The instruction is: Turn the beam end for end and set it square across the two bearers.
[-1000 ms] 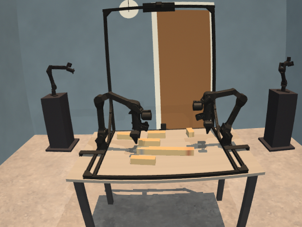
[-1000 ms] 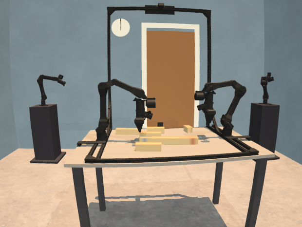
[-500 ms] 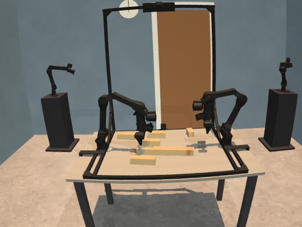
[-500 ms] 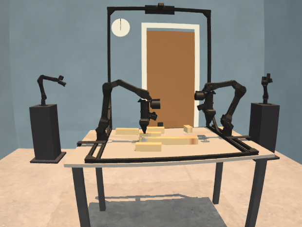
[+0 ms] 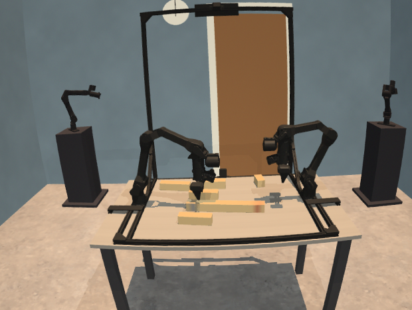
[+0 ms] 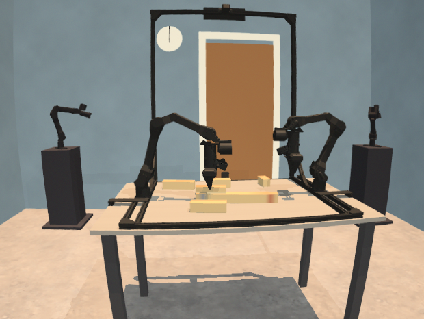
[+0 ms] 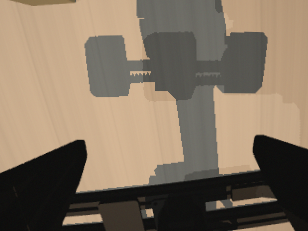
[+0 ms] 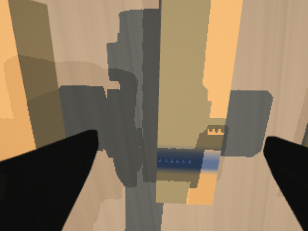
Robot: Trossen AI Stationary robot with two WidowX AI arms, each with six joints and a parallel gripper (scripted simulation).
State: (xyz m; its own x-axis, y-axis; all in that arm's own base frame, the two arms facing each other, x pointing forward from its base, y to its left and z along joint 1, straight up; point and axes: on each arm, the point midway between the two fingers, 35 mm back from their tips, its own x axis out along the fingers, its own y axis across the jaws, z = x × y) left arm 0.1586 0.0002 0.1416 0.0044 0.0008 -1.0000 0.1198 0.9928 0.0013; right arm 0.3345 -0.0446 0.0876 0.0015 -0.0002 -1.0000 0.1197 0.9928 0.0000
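The beam lies 2 cm ahead of my right hand, 12 cm to the left of it and 8 cm below it.
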